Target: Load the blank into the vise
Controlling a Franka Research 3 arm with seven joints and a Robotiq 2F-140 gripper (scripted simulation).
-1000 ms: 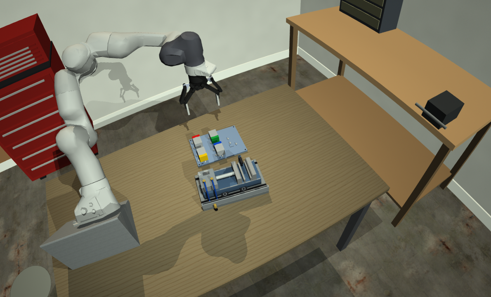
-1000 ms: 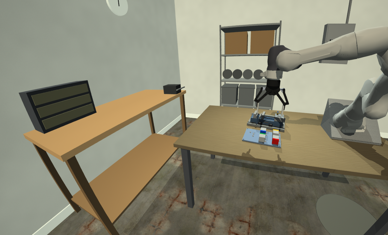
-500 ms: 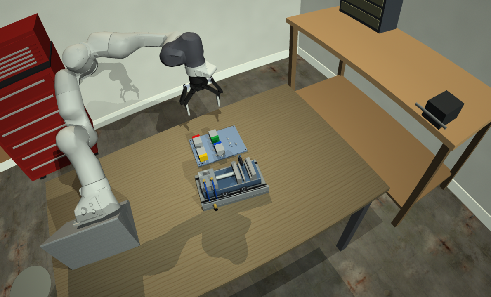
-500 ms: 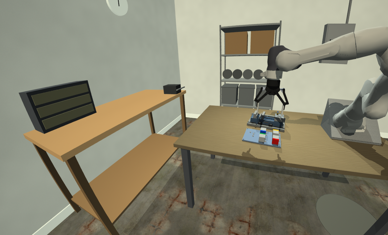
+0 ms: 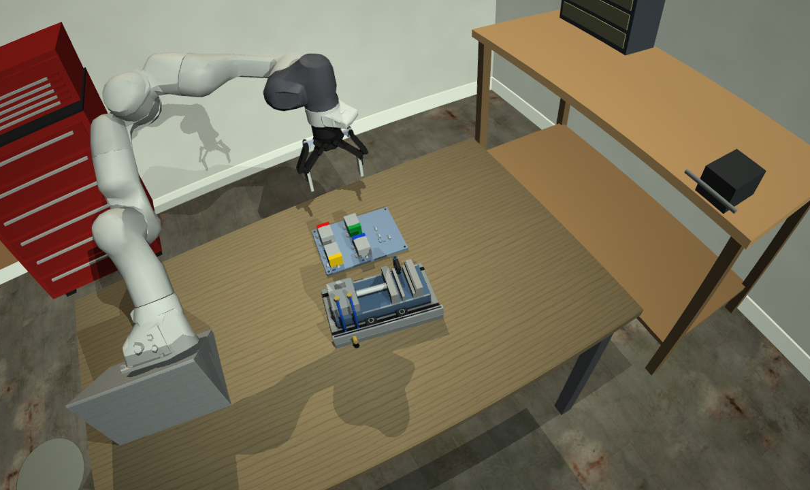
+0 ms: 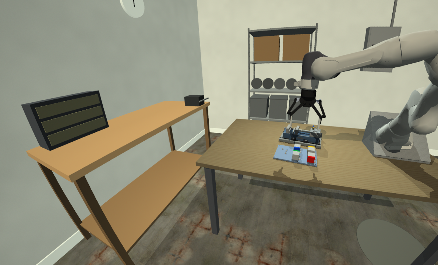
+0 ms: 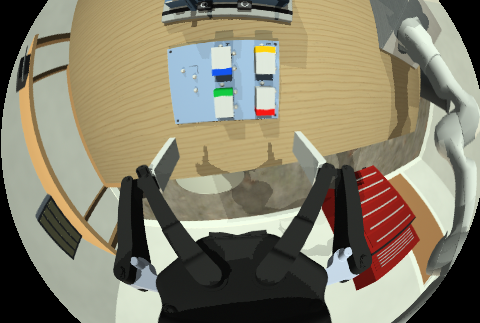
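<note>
Now: the green-ended blank 190 mm below my hand, 20 mm ahead of it and 10 mm to the right of it. Round my hand: red-ended blank: 190 mm below, 70 mm behind, 10 mm to the right; blue-ended blank: 190 mm below, 100 mm to the right, 20 mm ahead; work stop: 270 mm to the right, 130 mm below, 70 mm ahead.
</note>
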